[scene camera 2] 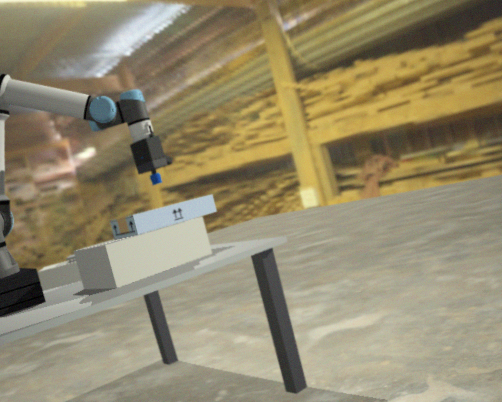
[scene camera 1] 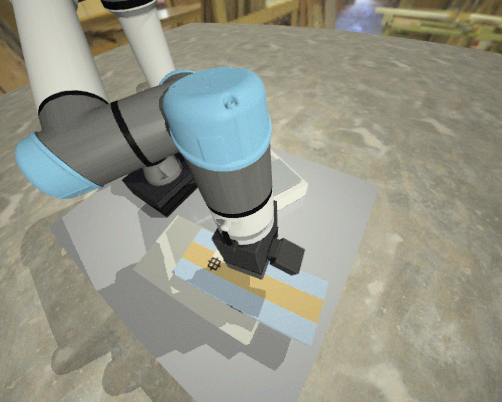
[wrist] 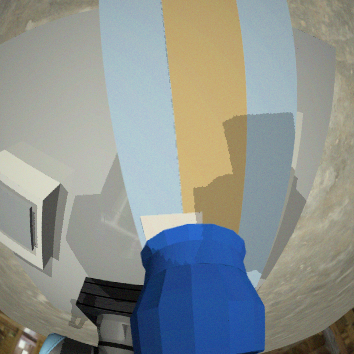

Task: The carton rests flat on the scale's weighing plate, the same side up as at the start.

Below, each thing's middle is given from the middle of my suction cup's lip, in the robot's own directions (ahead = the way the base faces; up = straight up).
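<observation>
The carton (scene camera 1: 291, 305) is 12 cm below my suction cup, 2 cm behind it and 2 cm to the right of it. Counted from my suction cup as well, the cream block (scene camera 2: 112, 264) is 2 cm to the right, 15 cm behind and 21 cm below, while the scale (scene camera 1: 288, 186) is 12 cm behind, 23 cm below and 42 cm to the left.
</observation>
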